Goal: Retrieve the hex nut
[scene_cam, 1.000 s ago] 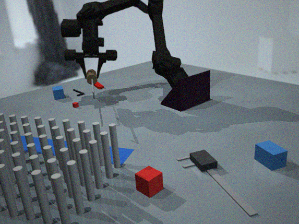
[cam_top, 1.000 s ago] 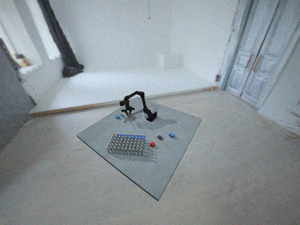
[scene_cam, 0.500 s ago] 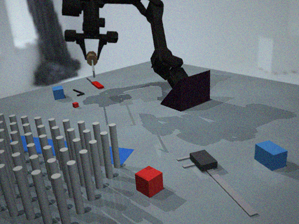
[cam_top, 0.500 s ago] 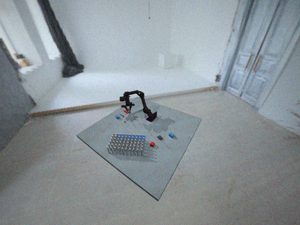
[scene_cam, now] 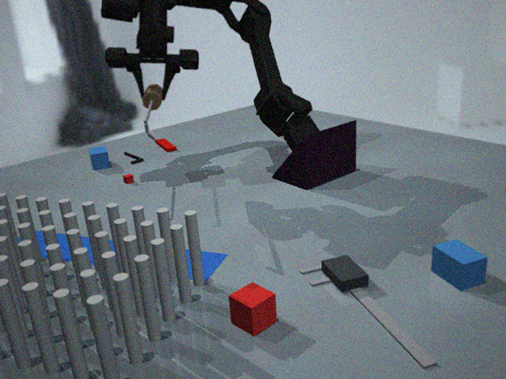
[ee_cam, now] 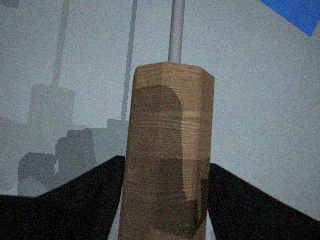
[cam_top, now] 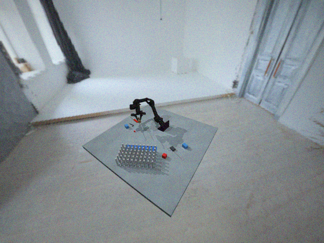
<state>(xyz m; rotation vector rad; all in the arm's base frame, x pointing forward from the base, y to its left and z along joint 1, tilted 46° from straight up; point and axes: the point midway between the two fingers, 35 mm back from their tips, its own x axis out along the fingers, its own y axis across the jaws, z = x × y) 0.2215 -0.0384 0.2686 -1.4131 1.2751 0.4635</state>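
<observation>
Right now the blue taped strip is 22 cm ahead of my gripper tip, 24 cm to the left of it and 18 cm below it. From my gripper tip the other things lie so: red-handled tool 13 cm behind, 29 cm to the right, 18 cm below; then L-shaped piece 1 cm behind, 20 cm to the right, 18 cm below; then small red cube 6 cm ahead, 5 cm to the right, 17 cm below.
</observation>
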